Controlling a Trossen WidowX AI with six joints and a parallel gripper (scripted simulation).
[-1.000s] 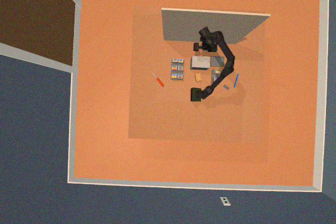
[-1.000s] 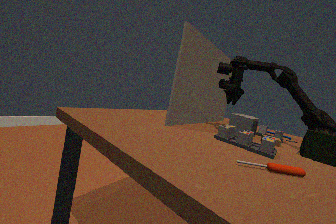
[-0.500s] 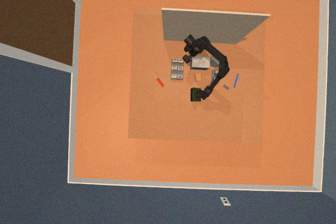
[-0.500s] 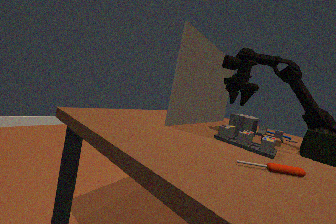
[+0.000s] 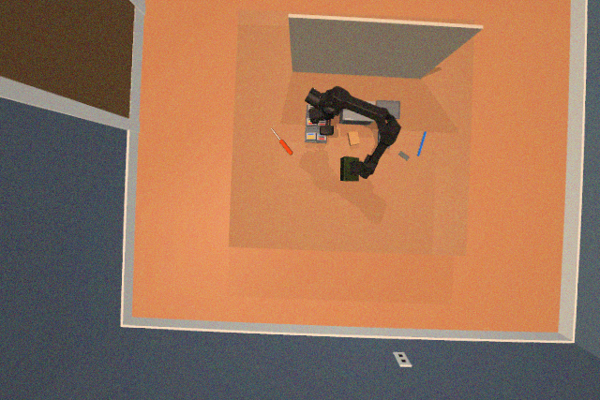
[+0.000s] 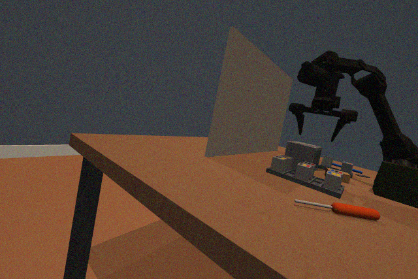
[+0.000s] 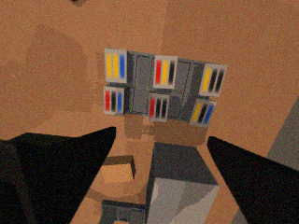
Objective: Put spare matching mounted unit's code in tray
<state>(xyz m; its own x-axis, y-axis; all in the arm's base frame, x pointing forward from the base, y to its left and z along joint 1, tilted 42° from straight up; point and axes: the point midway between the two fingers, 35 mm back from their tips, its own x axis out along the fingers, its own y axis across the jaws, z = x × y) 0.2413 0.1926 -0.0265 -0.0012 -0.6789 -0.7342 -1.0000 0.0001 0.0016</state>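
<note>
My gripper tip is now 100 mm above the grey spare. Round my gripper tip: grey mounted unit 50 mm ahead, 160 mm to the right, 90 mm below; then small cardboard box 70 mm behind, 170 mm to the right, 120 mm below; then tall grey panel 280 mm ahead, 180 mm to the right, 90 mm above.
</note>
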